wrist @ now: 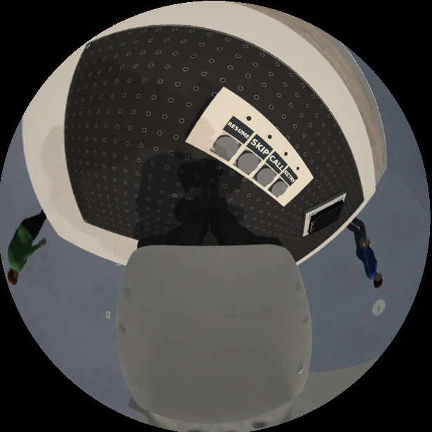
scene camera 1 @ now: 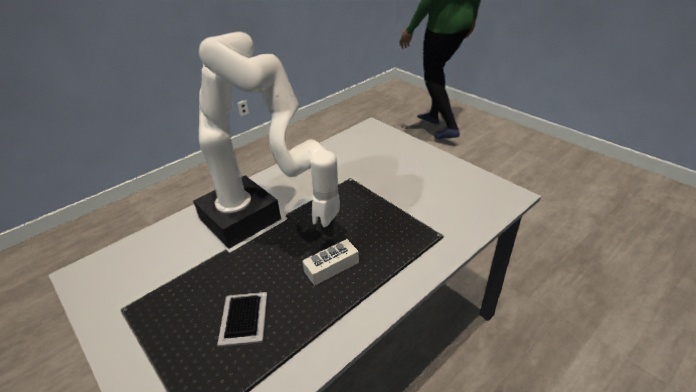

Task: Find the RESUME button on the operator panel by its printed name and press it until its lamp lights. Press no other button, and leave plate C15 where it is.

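Frame: origin at the arm's base, x right, y ahead, z up, level; centimetres.
Seen in the pictures: gripper, fingertip midpoint: (scene camera 1: 328, 234); arm's base at its link origin: (scene camera 1: 233, 201).
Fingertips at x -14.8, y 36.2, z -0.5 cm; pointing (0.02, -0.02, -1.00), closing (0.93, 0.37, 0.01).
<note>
Pixels of each thing's top centre, then the offset from my fingertips to it. Level surfaces: height alone.
- cream operator panel at its top centre: (scene camera 1: 330, 255) dy +6.3, dx +4.3, dz -1.8 cm
- RESUME button at its top centre: (scene camera 1: 339, 245) dy +5.1, dx -0.4, dz -1.8 cm
- dark-welled plate at its top centre: (scene camera 1: 242, 314) dy +4.5, dx +35.2, dz -4.7 cm
- perforated black mat at its surface level: dz -7.4 cm
- pale table at its surface level: dz -8.7 cm
The cream operator panel (scene camera 1: 336, 270) (wrist: 207, 125) stands on the black mat with four grey round buttons in a row. In the wrist view the printed names read RESUME, SKIP, CALL and RETRY. The RESUME button (scene camera 1: 342, 247) (wrist: 224, 147) is at the end farthest from the plate. Its lamp (wrist: 248, 118) is a dark dot beyond the name and looks unlit; the other lamps look dark too. My gripper (scene camera 1: 326, 233) (wrist: 208, 195) is shut and empty, above the mat on the robot-base side of the panel, apart from the buttons. A dark-welled plate (scene camera 1: 243, 316) (wrist: 326, 218) lies in a pale frame; no C15 marking is readable.
The perforated black mat (scene camera 1: 190, 300) (wrist: 125, 100) covers part of the pale table (scene camera 1: 465, 185). The arm's black base block (scene camera 1: 237, 227) stands at the table's rear. A person in green (scene camera 1: 440, 55) (wrist: 22, 247) is beyond the table; another in blue (wrist: 369, 260) shows in the wrist view.
</note>
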